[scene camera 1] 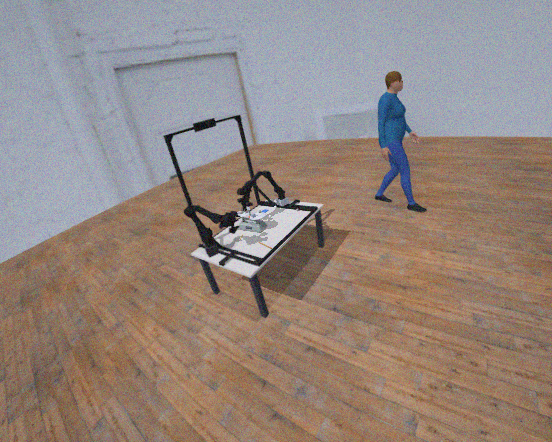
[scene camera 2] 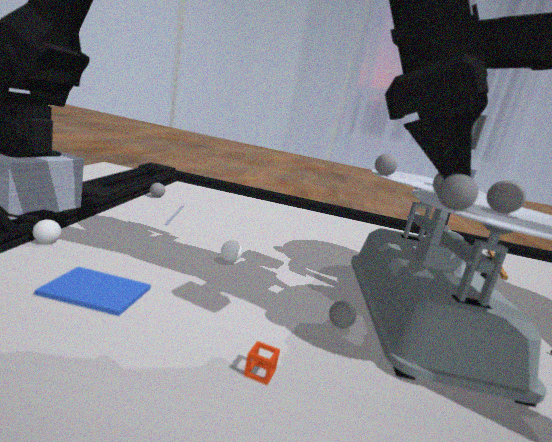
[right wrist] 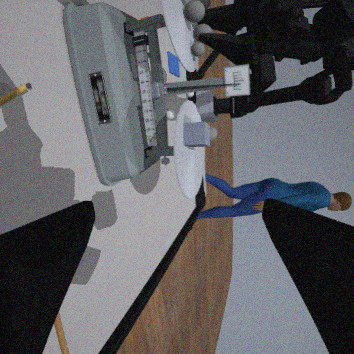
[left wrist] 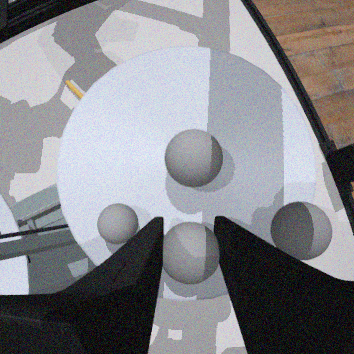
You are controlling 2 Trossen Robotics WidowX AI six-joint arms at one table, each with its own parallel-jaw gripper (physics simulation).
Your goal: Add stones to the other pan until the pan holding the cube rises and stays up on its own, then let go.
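Places are measured from the left arm's base along level axes (x ahead, y left, z up), in centimetres.
Pixels of known places: left gripper, fingertip midpoint: (scene camera 1: 244,211) (right wrist: 197,28) (left wrist: 188,224); right gripper, fingertip midpoint: (scene camera 1: 239,221) (right wrist: 179,208); left arm's base at its link origin: (scene camera 1: 281,198) (scene camera 2: 19,150) (right wrist: 214,106); right arm's base at its link origin: (scene camera 1: 210,244).
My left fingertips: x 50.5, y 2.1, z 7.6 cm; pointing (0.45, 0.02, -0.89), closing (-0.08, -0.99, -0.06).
Ahead of a thing's pixels: the offset from my left fingertips to its top centre. "spot": to the spot under its first point.
The grey balance scale {dz +7.0, dx +0.4, dy +8.8 cm} (scene camera 1: 252,225) (scene camera 2: 440,320) (right wrist: 87,100) stands on the table. In the right wrist view its one pan {dz -1.7, dx -2.6, dy +17.8 cm} (right wrist: 187,175) holds the pale grey cube {dz +1.3, dx +0.4, dy +15.9 cm} (right wrist: 196,134), with a round stone behind it; this pan is clear of the base, its exact tilt hard to tell. On the other pan {dz -1.0, dx +3.4, dy -0.2 cm} (left wrist: 125,115) lie three grey stones {dz +1.8, dx +3.2, dy -0.5 cm} (left wrist: 193,157) {dz +1.0, dx +0.3, dy +3.5 cm} (left wrist: 117,223) {dz +1.8, dx -0.8, dy -5.3 cm} (left wrist: 301,230). My left gripper (left wrist: 188,224) (scene camera 2: 456,175) is shut on another grey stone {dz +1.8, dx -1.2, dy +0.1 cm} (left wrist: 191,252), low at that pan's rim; whether it touches the pan is unclear. My right gripper (right wrist: 179,208) is open and empty, away from the scale.
Loose stones {dz -13.6, dx -41.9, dy -5.4 cm} (scene camera 2: 46,231) {dz -13.6, dx -23.8, dy +6.3 cm} (scene camera 2: 231,251) {dz -13.6, dx -48.1, dy +23.0 cm} (scene camera 2: 157,190) {dz -13.6, dx -7.2, dy -0.5 cm} (scene camera 2: 342,314) lie on the table. A blue tile {dz -15.8, dx -29.5, dy -10.7 cm} (scene camera 2: 92,290) and an orange open-framed cube {dz -14.3, dx -11.2, dy -12.5 cm} (scene camera 2: 262,363) lie left of the scale. A yellow pencil {spot: dz -15.6, dx +16.0, dy +12.3 cm} (right wrist: 14,94) lies beyond it. A person (scene camera 1: 393,130) walks behind the table.
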